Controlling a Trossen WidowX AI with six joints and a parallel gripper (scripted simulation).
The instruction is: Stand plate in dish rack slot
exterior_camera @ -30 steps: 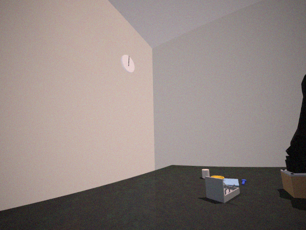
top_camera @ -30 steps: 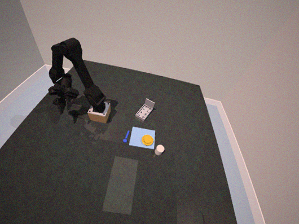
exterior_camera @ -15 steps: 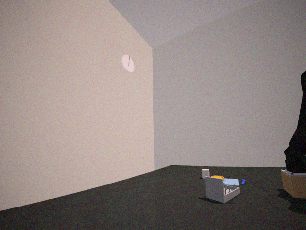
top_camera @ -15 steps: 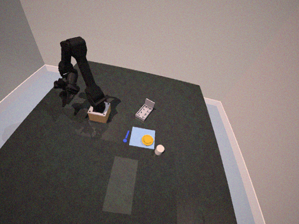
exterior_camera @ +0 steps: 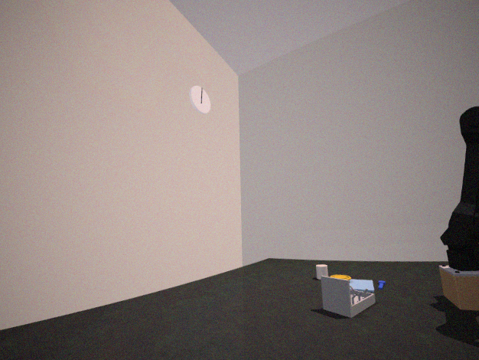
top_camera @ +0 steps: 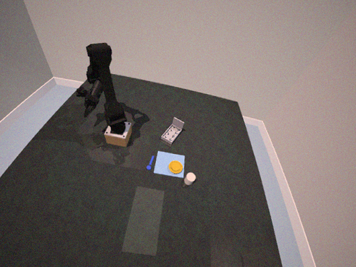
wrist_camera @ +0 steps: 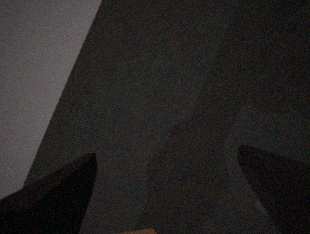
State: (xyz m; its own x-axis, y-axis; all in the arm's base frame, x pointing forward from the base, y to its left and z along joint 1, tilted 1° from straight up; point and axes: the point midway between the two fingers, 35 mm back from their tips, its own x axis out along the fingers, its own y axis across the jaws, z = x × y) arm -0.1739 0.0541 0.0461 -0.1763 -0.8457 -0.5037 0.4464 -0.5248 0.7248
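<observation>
Right now the grey dish rack is 470 mm ahead of my gripper tip, 90 mm below it and 60 mm to the left of it. The rest, counted from my gripper tip: yellow plate: 500 mm ahead, 160 mm to the right, 90 mm below; then blue spoon: 370 mm ahead, 160 mm to the right, 110 mm below; then light blue mat: 470 mm ahead, 140 mm to the right, 110 mm below.
</observation>
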